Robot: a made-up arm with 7 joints. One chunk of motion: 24 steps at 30 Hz.
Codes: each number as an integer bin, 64 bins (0 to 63) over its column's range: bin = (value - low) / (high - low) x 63, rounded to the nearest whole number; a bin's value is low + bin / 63 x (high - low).
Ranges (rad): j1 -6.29..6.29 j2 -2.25..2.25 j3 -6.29..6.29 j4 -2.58..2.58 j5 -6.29..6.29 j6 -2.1..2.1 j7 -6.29..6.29
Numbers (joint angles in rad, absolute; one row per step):
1: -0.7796 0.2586 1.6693 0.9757 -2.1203 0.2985 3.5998
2: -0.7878 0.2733 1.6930 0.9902 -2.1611 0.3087 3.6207
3: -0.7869 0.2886 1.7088 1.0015 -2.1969 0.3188 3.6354
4: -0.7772 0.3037 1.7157 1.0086 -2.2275 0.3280 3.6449
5: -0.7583 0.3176 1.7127 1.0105 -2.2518 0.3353 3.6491
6: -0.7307 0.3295 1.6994 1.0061 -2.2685 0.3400 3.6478
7: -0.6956 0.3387 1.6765 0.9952 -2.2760 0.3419 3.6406
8: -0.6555 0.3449 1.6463 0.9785 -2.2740 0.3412 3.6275
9: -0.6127 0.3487 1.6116 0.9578 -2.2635 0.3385 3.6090
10: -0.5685 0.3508 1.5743 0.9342 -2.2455 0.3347 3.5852
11: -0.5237 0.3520 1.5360 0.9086 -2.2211 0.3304 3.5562
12: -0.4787 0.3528 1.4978 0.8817 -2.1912 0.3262 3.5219
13: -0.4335 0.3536 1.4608 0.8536 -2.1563 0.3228 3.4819
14: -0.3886 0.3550 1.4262 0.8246 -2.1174 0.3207 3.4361
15: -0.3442 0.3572 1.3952 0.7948 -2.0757 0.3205 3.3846
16: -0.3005 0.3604 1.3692 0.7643 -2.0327 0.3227 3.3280
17: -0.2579 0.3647 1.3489 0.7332 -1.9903 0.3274 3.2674
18: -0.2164 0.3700 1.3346 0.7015 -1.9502 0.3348 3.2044
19: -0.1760 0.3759 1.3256 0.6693 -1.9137 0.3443 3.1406
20: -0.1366 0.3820 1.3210 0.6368 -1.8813 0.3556 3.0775
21: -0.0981 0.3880 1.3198 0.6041 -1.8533 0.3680 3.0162
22: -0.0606 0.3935 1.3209 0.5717 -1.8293 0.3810 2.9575
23: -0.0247 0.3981 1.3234 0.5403 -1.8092 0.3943 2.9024
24: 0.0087 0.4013 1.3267 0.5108 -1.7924 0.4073 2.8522
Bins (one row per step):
1: 28 35 40 43 21 36 50
2: 28 35 40 44 21 36 50
3: 28 36 40 44 20 36 50
4: 28 36 40 44 20 36 50
5: 28 36 40 44 20 37 50
6: 28 36 40 44 20 37 50
7: 28 36 40 44 20 37 50
8: 28 36 40 43 20 37 50
9: 28 36 40 43 20 37 50
10: 29 36 39 43 20 37 49
11: 29 36 39 43 20 36 49
12: 29 36 39 42 21 36 49
13: 29 36 39 42 21 36 49
14: 30 36 39 42 21 36 49
15: 30 37 38 41 21 36 48
16: 30 37 38 41 21 36 48
17: 30 37 38 40 22 36 48
18: 30 37 38 40 22 37 48
19: 31 37 38 40 22 37 47
20: 31 37 38 39 22 37 47
21: 31 37 38 39 22 37 47
22: 31 37 38 38 22 37 46
23: 31 37 38 38 22 37 46
24: 32 37 38 38 23 38 46

